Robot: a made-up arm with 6 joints. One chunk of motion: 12 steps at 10 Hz.
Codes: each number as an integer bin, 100 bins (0 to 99) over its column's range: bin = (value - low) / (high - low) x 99, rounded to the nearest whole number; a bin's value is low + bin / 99 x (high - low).
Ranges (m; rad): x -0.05..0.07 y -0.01..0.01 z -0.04..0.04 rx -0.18..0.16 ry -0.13..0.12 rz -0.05..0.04
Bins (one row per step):
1: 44 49 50 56 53 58
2: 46 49 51 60 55 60
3: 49 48 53 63 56 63
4: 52 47 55 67 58 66
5: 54 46 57 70 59 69
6: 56 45 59 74 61 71
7: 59 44 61 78 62 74
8: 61 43 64 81 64 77
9: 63 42 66 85 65 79
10: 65 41 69 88 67 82
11: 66 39 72 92 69 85
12: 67 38 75 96 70 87
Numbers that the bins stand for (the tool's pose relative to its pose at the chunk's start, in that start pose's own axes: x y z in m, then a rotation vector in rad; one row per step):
1: 0.0033 -0.0001 0.0004 0.0123 0.0038 0.0027
2: 0.0058 -0.0001 0.0012 0.0261 0.0089 0.0045
3: 0.0094 -0.0003 0.0028 0.0364 0.0114 0.0073
4: 0.0130 -0.0005 0.0044 0.0501 0.0165 0.0100
5: 0.0155 -0.0007 0.0061 0.0604 0.0190 0.0127
6: 0.0179 -0.0009 0.0077 0.0741 0.0240 0.0145
7: 0.0215 -0.0011 0.0093 0.0879 0.0266 0.0173
8: 0.0239 -0.0013 0.0117 0.0982 0.0316 0.0200
9: 0.0264 -0.0015 0.0133 0.1119 0.0341 0.0218
10: 0.0288 -0.0017 0.0158 0.1222 0.0392 0.0245
11: 0.0300 -0.0021 0.0182 0.1360 0.0442 0.0273
12: 0.0312 -0.0023 0.0206 0.1497 0.0468 0.0291

